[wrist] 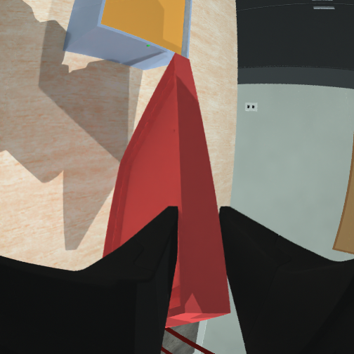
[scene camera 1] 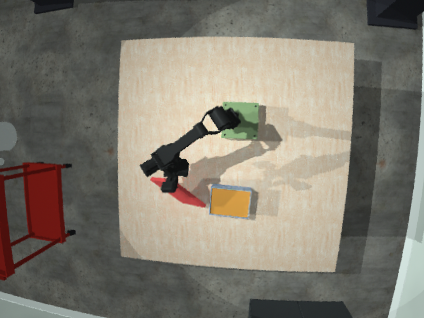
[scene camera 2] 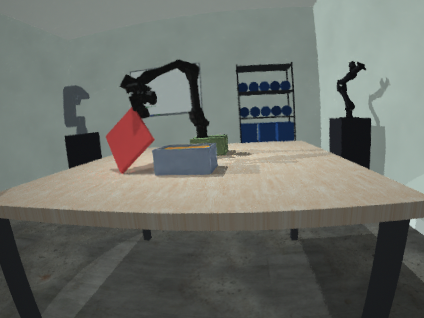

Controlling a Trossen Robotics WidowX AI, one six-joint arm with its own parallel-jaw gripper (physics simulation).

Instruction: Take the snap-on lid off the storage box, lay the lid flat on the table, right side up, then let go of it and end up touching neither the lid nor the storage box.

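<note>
The red lid (scene camera 1: pixel 189 196) (scene camera 2: pixel 129 142) (wrist: pixel 195 165) is off the storage box and stands steeply on edge, one corner pointing down close to the table; whether that corner touches is unclear. My gripper (scene camera 1: pixel 170 187) (scene camera 2: pixel 141 112) (wrist: pixel 198 215) is shut on the lid at its upper corner, one finger on the hollow underside, one on the outer face. The storage box (scene camera 1: pixel 231 187) (scene camera 2: pixel 185 161) (wrist: pixel 115 47) is blue-grey, upright and open, with an orange inside. The lid's near corner is close beside the box, with a narrow gap in scene camera 1.
The wooden table (scene camera 1: pixel 300 90) (scene camera 2: pixel 280 195) (wrist: pixel 30 210) carries everything. The green block (scene camera 1: pixel 245 112) (scene camera 2: pixel 217 144) under the arm's base is behind the box. A red frame (scene camera 1: pixel 45 200) stands on the floor beyond the table's left edge in scene camera 1.
</note>
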